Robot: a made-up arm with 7 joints. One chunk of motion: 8 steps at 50 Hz.
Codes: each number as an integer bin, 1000 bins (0 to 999) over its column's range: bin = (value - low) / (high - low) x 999, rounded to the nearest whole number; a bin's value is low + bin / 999 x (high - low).
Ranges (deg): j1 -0.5..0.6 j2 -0.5..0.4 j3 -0.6..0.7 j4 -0.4..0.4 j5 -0.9..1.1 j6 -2.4..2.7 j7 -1..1
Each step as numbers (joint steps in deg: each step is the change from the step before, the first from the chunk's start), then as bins.
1 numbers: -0.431 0.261 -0.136 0.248 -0.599 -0.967 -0.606
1 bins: 63 845 357 809 150 281 197
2 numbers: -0.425 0.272 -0.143 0.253 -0.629 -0.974 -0.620
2 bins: 68 857 351 815 135 279 190
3 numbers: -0.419 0.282 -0.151 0.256 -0.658 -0.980 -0.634
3 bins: 74 868 345 819 121 278 183
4 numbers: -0.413 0.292 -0.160 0.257 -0.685 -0.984 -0.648
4 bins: 79 879 338 820 107 277 176
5 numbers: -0.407 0.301 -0.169 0.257 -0.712 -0.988 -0.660
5 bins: 84 889 331 820 94 277 170
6 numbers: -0.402 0.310 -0.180 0.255 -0.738 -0.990 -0.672
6 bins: 89 899 323 818 81 276 164
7 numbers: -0.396 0.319 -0.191 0.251 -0.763 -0.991 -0.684
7 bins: 94 909 314 813 68 276 158
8 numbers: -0.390 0.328 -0.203 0.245 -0.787 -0.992 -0.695
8 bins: 100 919 305 805 56 276 152
